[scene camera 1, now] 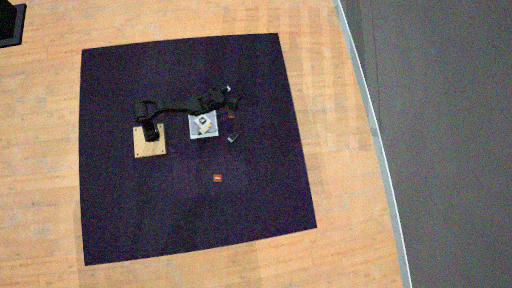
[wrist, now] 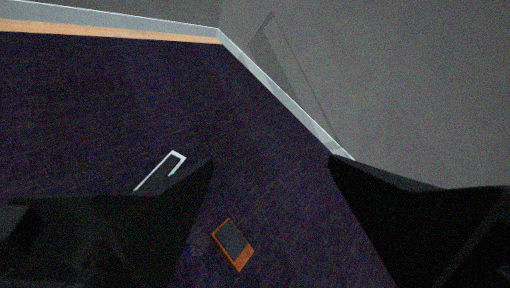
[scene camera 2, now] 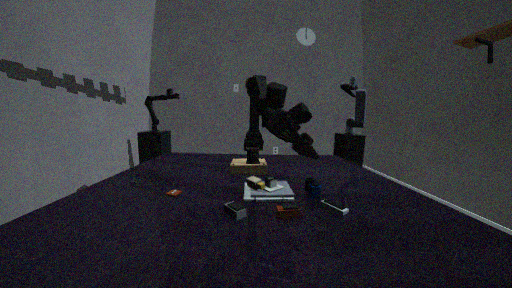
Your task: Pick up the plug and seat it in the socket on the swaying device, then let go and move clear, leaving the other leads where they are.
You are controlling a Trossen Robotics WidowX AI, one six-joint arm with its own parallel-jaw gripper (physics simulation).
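Note:
The cream plug [scene camera 1: 205, 128] [scene camera 2: 254, 182] with a yellow tip lies tilted on the white plate of the grey-white device [scene camera 1: 192, 134] [scene camera 2: 286, 189]. It is beside the small dark-and-white socket [scene camera 1: 202, 120] [scene camera 2: 270, 183], not in it. The device and plug do not show in the wrist view. My gripper [scene camera 1: 237, 104] [scene camera 2: 314, 154] [wrist: 269, 161] is open and empty, with its fingers wide apart. It hangs above the mat, beyond the device and off to one side, away from the plug.
An orange block [scene camera 1: 231, 116] [scene camera 2: 288, 212] [wrist: 241, 259], a white one [scene camera 2: 345, 211] [wrist: 179, 155], a grey one [scene camera 1: 232, 138] [scene camera 2: 239, 212] and a blue one [scene camera 2: 313, 189] lie around the device. A flat orange piece [scene camera 1: 217, 178] [scene camera 2: 174, 192] lies farther off. The arm stands on a wooden base [scene camera 1: 150, 149] [scene camera 2: 235, 169].

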